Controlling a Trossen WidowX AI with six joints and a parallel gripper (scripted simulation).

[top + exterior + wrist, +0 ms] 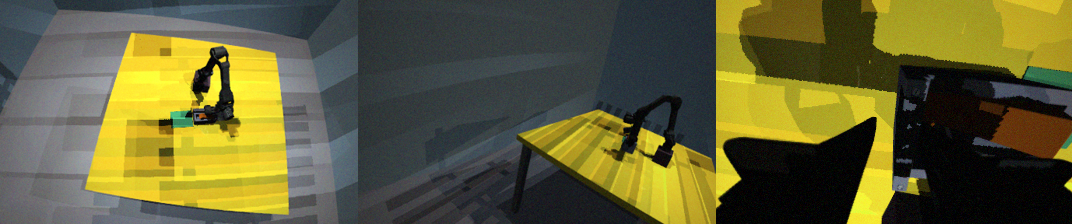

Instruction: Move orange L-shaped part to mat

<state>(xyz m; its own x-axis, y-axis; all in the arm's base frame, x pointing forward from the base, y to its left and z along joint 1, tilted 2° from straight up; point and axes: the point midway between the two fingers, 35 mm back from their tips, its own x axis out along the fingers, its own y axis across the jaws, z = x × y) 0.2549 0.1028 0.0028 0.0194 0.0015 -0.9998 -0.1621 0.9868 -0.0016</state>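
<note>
My gripper tip is now 1 cm short of the orange L-shaped part, 5 cm to the left of it and 1 cm above it. Round my gripper tip: green mat 4 cm ahead, 23 cm to the right, 7 cm below.
</note>
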